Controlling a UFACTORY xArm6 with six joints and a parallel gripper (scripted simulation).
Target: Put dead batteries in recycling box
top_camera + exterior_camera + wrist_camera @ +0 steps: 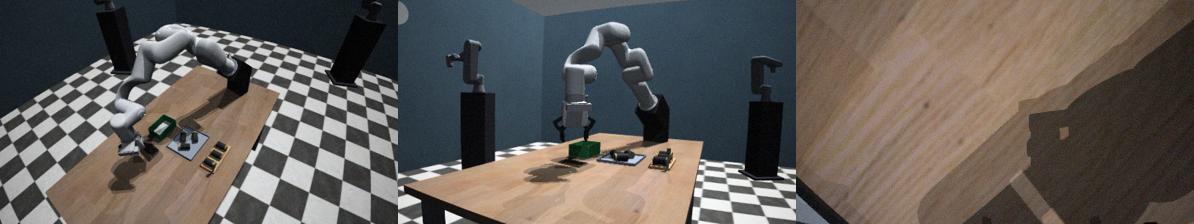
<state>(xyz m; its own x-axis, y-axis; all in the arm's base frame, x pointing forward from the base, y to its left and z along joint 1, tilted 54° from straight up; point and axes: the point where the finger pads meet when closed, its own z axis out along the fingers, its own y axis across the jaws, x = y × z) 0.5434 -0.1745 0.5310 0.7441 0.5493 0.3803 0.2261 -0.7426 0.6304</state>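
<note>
Now: hand 21 cm to the right of the grey tray, 19 cm past it and 12 cm above it. Also, from my hand: green recycling box 25 cm behind, 10 cm below, 3 cm to the left.
</note>
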